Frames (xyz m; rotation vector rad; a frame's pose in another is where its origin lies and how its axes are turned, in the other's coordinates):
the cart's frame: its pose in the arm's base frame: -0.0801 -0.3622 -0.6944 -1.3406 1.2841 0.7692
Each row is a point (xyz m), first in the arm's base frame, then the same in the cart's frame.
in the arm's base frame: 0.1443 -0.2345 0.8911
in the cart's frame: -1.4805 -0.5991 -0.1725
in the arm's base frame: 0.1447 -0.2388 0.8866
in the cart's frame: -1.4750 -0.5990 -0.1756
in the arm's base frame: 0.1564 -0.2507 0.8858
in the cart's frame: -1.4687 -0.6118 -0.1842
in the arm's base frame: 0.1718 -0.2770 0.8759
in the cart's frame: -1.4493 -0.6281 -0.2038
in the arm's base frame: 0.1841 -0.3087 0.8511
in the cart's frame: -1.4151 -0.6385 -0.2260
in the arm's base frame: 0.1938 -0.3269 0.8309
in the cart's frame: -1.3893 -0.6454 -0.2369
